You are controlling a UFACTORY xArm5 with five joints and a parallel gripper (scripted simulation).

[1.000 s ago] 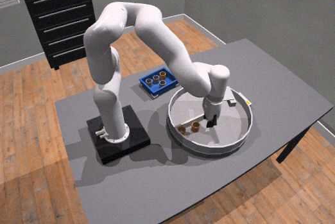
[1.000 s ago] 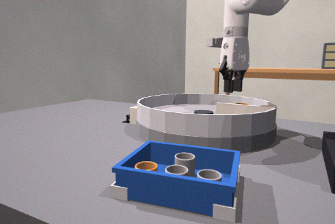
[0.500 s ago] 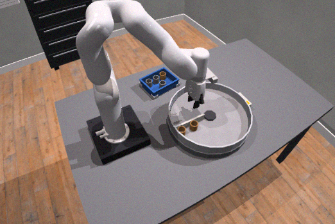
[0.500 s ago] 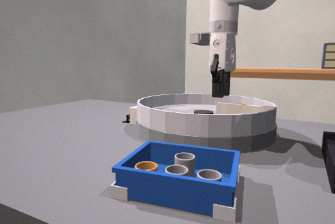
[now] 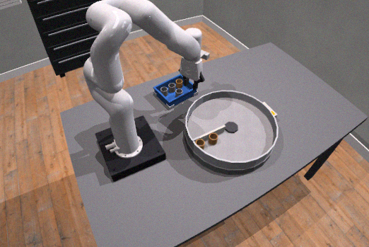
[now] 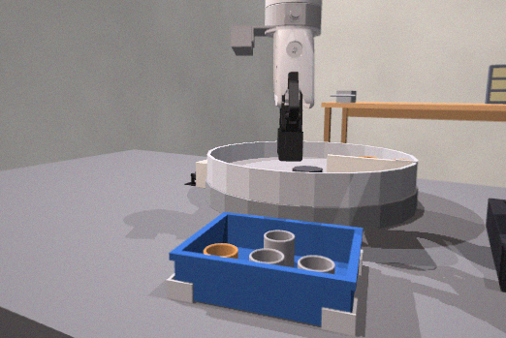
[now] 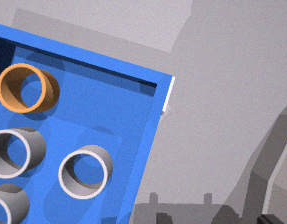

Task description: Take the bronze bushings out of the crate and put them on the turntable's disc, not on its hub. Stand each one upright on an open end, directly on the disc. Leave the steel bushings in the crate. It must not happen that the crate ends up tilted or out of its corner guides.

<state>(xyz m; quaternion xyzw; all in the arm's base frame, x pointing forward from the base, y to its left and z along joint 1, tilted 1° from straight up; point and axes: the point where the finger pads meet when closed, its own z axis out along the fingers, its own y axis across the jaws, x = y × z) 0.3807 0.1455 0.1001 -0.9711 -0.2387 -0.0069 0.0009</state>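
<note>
Now: the blue crate 12 cm below my hand, 11 cm to the left of it and 3 cm behind it. From my hand the other things lie so: turntable disc 26 cm to the right, 9 cm below, 7 cm ahead.
</note>
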